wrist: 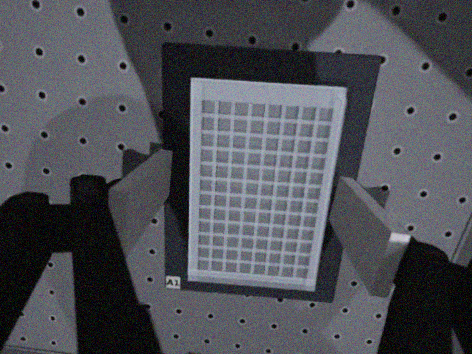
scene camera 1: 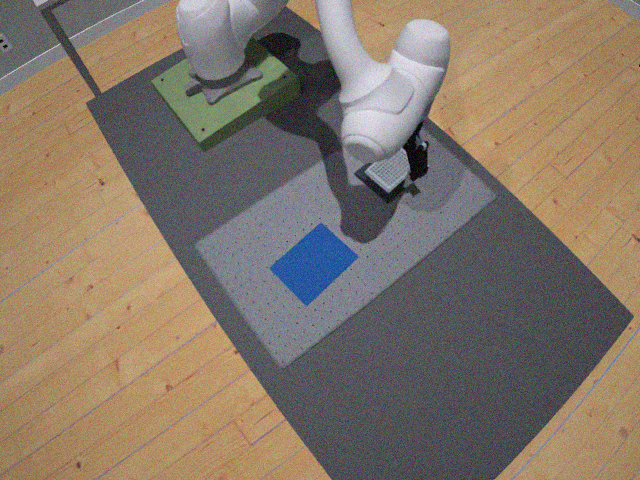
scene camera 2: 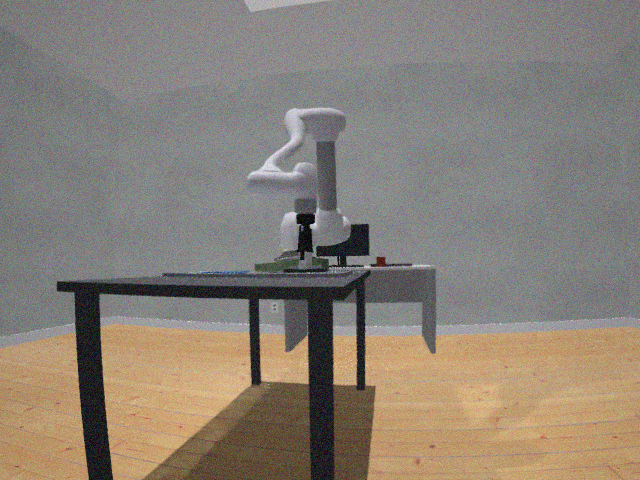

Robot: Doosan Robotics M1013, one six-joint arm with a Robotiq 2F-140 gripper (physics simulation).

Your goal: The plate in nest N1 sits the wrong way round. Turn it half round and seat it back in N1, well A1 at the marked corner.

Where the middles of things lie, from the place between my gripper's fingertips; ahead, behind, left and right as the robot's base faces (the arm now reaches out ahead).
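Labels:
The well plate (scene camera 1: 388, 174) is 10 mm above my hand, and going by their middles, it's the nearest to my hand of the things named here. There's a blue rectangle (scene camera 1: 307, 269) too, 310 mm to the right of my hand, 100 mm ahead of it and 10 mm below it.

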